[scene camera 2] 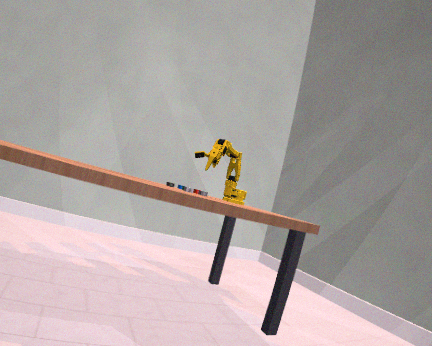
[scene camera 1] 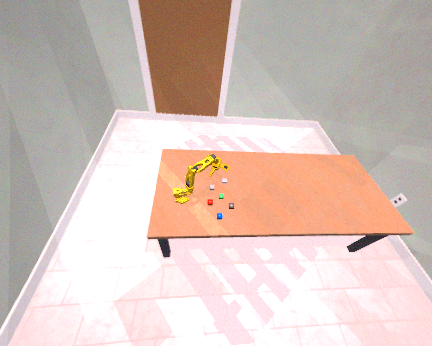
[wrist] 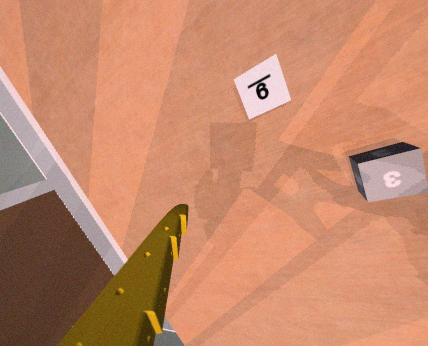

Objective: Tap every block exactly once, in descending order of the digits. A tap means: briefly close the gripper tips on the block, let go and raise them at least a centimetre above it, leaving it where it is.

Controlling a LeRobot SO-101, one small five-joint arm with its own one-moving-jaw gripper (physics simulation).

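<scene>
A white block [scene camera 1: 224, 180] [wrist: 262, 87] shows a black barred digit, an underlined 9 seen upside down. A grey block [scene camera 1: 212, 187] [wrist: 392, 175] has a pale 3, also upside down. A green block [scene camera 1: 221, 196], a red block [scene camera 1: 210, 202] [scene camera 2: 196, 191], a black block [scene camera 1: 231, 205] and a blue block [scene camera 1: 219, 216] [scene camera 2: 181, 187] lie apart nearer the front; their digits are unreadable. My gripper [scene camera 1: 219, 171] [scene camera 2: 202, 162] is fully open and empty, raised well above the table near the white block. In the wrist view one notched jaw shows, its tip pointing below and left of the white block.
The blocks lie on a wooden table [scene camera 1: 310, 195] [scene camera 2: 115, 180]. The yellow arm's base [scene camera 1: 183, 192] [scene camera 2: 233, 192] stands toward its left side in scene camera 1. The table's edge and the floor beyond show at the left of the wrist view. Shadows fall across the top.
</scene>
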